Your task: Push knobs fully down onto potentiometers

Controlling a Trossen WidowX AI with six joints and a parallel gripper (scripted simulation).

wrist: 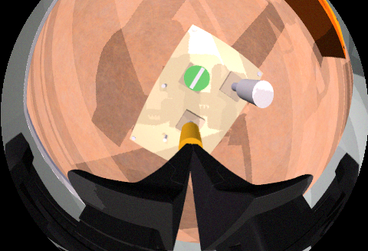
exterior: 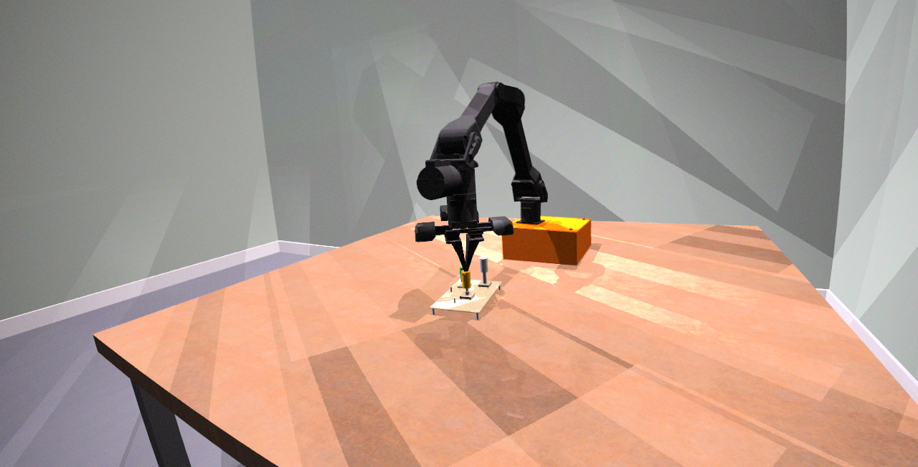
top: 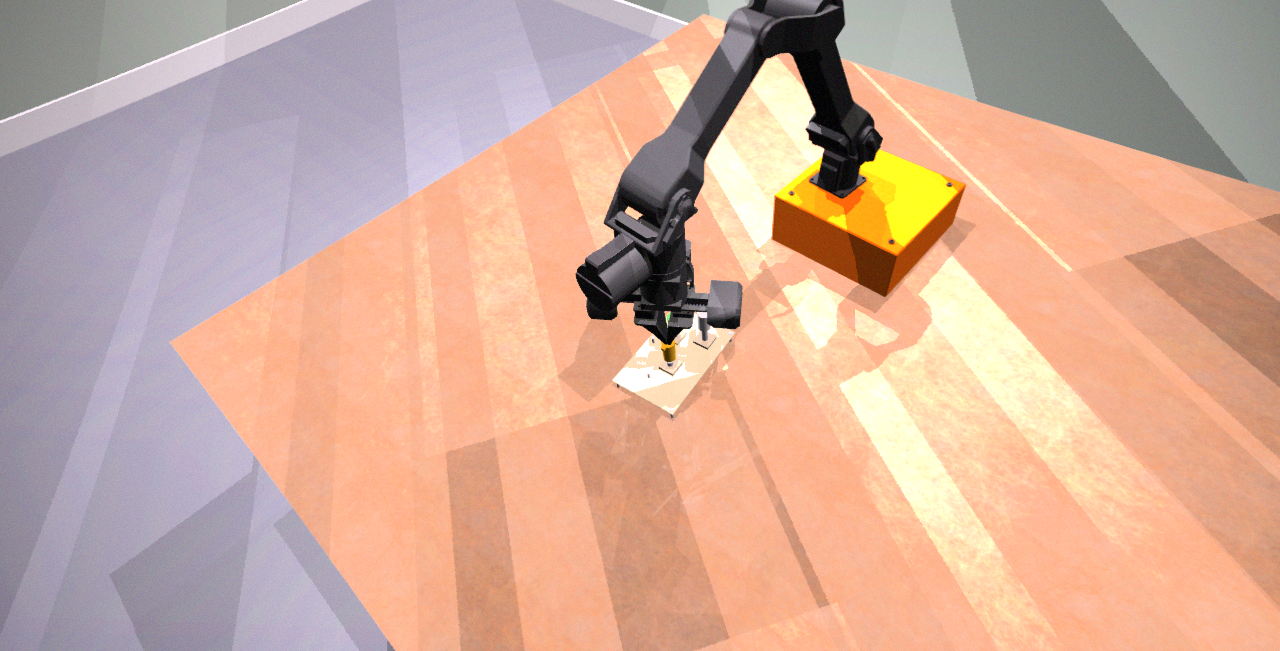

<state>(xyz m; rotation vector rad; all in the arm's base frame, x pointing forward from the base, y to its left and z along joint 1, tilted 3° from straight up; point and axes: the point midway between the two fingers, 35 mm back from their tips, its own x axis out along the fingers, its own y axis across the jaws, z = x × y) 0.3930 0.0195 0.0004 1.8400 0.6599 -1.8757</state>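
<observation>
Now: gripper tip 1 cm above the yellow knob. From my gripper tip the other things lie so: green knob 4 cm behind, 3 cm to the right, 2 cm below.
</observation>
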